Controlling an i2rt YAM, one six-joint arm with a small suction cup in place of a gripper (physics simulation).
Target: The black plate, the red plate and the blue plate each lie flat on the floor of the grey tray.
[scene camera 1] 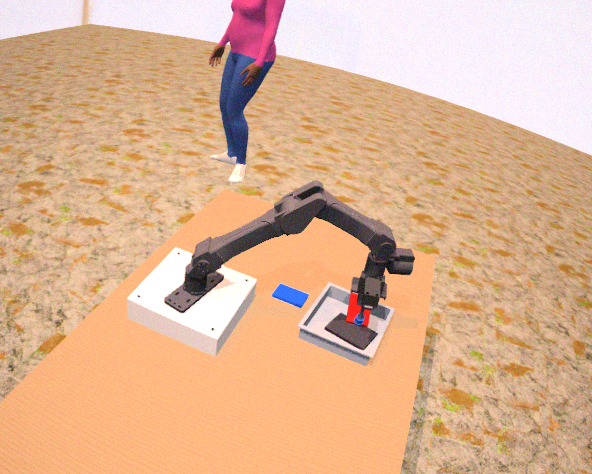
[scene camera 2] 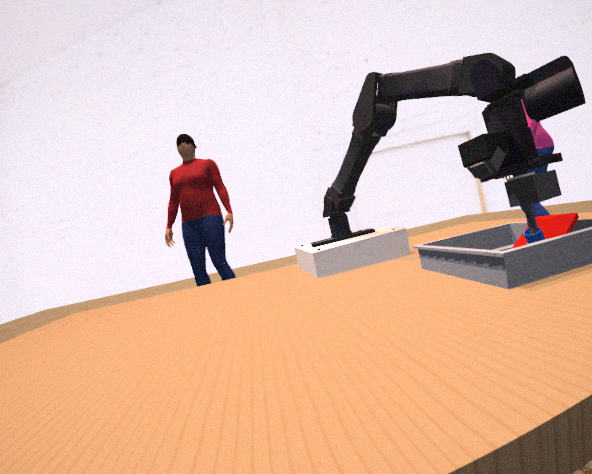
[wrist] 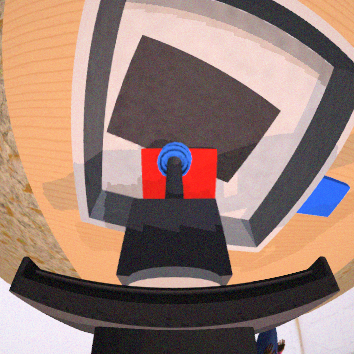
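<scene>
A red plate is stuck to my suction cup, and I see my suction cup in the wrist view too. There is a blue plate resting on the table. A black plate is here as well.
</scene>
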